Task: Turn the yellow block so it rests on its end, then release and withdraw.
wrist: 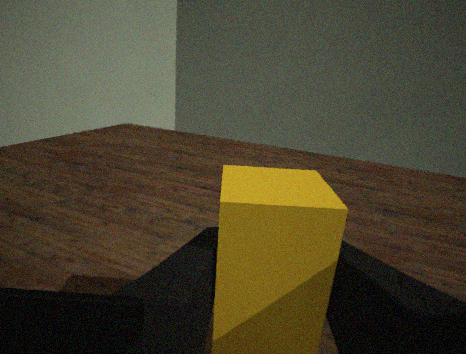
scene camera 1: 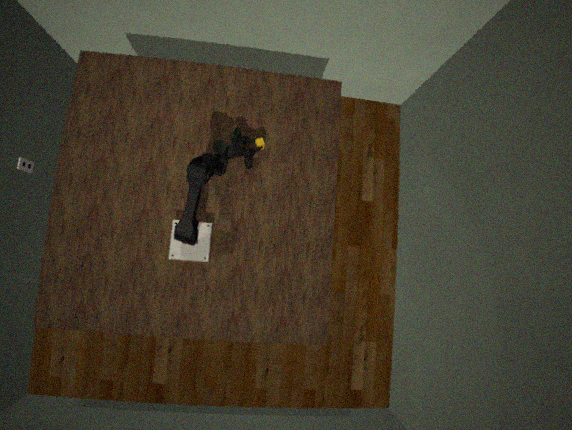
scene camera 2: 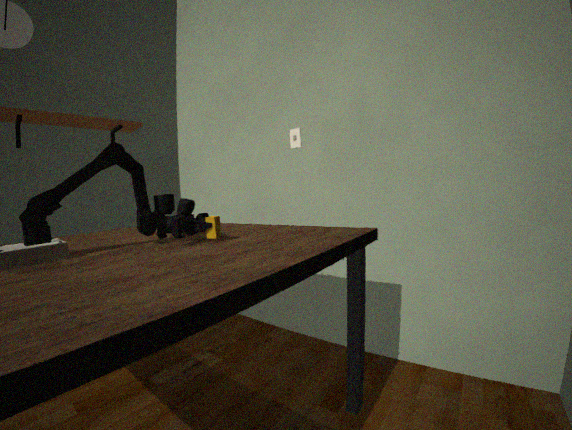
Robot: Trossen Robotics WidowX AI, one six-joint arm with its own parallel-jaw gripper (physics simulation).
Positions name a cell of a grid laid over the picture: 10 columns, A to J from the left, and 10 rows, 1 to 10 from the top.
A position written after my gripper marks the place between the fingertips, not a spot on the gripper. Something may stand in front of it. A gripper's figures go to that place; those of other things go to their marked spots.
My gripper (wrist: F7) is 11 cm from the lens. A yellow block (wrist: G7): 8 cm from the lens.
